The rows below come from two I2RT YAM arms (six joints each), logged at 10 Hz.
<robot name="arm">
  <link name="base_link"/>
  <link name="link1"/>
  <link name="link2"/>
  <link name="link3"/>
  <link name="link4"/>
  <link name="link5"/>
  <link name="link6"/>
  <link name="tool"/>
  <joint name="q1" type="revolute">
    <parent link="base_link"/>
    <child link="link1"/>
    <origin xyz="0 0 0.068" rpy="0 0 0"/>
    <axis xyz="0 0 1"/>
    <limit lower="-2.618" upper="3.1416"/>
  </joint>
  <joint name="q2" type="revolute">
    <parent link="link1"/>
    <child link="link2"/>
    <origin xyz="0.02 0.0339 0.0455" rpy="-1.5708 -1.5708 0"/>
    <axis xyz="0 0 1"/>
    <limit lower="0" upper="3.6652"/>
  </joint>
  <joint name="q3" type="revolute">
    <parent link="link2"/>
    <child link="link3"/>
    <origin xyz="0 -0.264 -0.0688" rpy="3.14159 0 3.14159"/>
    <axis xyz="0 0 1"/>
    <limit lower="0" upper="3.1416"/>
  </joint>
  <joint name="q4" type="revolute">
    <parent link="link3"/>
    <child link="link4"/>
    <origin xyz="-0.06 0.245 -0.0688" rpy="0 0 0"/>
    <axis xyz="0 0 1"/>
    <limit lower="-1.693" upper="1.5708"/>
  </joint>
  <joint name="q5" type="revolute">
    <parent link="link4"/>
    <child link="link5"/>
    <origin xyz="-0.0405 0.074 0.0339" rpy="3.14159 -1.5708 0"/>
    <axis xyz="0 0 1"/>
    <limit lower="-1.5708" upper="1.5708"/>
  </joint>
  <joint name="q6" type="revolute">
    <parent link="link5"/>
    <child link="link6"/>
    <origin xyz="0 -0.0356 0.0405" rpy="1.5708 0 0"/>
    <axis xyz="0 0 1"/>
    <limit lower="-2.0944" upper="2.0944"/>
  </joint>
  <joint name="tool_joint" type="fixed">
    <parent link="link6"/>
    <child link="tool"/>
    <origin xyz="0 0 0" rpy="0 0 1.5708"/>
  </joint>
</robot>
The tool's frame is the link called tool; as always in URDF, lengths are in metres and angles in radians.
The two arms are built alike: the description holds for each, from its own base.
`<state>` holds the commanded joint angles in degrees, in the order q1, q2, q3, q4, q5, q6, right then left.
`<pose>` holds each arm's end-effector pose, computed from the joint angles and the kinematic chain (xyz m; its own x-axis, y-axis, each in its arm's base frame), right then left.
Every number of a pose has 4 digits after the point.
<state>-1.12 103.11 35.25 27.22 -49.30 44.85 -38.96 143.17 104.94 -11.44 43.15 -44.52</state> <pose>0.3020 0.0211 0.1030 -0.8583 0.4768 -0.1897 0.0605 0.4612 0.8852 0.3934 -0.3494 0.0911 -0.9856 0.1391 -0.0959 0.1569 0.5421 -0.8255</pose>
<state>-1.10 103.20 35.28 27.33 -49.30 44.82 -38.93 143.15 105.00 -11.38 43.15 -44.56</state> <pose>0.3023 0.0212 0.1028 -0.8583 0.4762 -0.1910 0.0591 0.4615 0.8852 0.3938 -0.3494 0.0916 -0.9856 0.1381 -0.0974 0.1575 0.5410 -0.8261</pose>
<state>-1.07 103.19 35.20 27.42 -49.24 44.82 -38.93 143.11 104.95 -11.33 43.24 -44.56</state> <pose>0.3020 0.0213 0.1026 -0.8581 0.4763 -0.1916 0.0590 0.4621 0.8849 0.3937 -0.3494 0.0918 -0.9855 0.1390 -0.0974 0.1578 0.5398 -0.8269</pose>
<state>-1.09 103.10 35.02 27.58 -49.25 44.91 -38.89 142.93 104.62 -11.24 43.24 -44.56</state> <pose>0.3014 0.0212 0.1026 -0.8577 0.4773 -0.1912 0.0593 0.4612 0.8853 0.3933 -0.3485 0.0918 -0.9857 0.1383 -0.0965 0.1568 0.5404 -0.8267</pose>
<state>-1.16 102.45 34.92 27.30 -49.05 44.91 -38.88 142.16 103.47 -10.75 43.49 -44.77</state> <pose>0.3008 0.0208 0.1050 -0.8550 0.4801 -0.1963 0.0570 0.4631 0.8845 0.3911 -0.3468 0.0933 -0.9859 0.1386 -0.0934 0.1541 0.5374 -0.8291</pose>
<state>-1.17 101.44 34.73 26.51 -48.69 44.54 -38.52 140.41 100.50 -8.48 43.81 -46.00</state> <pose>0.2993 0.0206 0.1080 -0.8528 0.4805 -0.2043 0.0534 0.4695 0.8813 0.3884 -0.3407 0.0960 -0.9884 0.1233 -0.0890 0.1413 0.5283 -0.8372</pose>
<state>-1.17 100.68 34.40 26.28 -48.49 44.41 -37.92 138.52 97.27 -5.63 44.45 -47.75</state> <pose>0.2977 0.0206 0.1100 -0.8510 0.4813 -0.2104 0.0497 0.4725 0.8799 0.3866 -0.3328 0.0994 -0.9914 0.1025 -0.0812 0.1226 0.5129 -0.8496</pose>
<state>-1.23 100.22 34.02 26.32 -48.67 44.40 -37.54 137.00 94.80 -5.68 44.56 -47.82</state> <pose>0.2959 0.0204 0.1108 -0.8512 0.4804 -0.2114 0.0470 0.4709 0.8809 0.3824 -0.3254 0.0997 -0.9932 0.0973 -0.0647 0.1062 0.5217 -0.8465</pose>
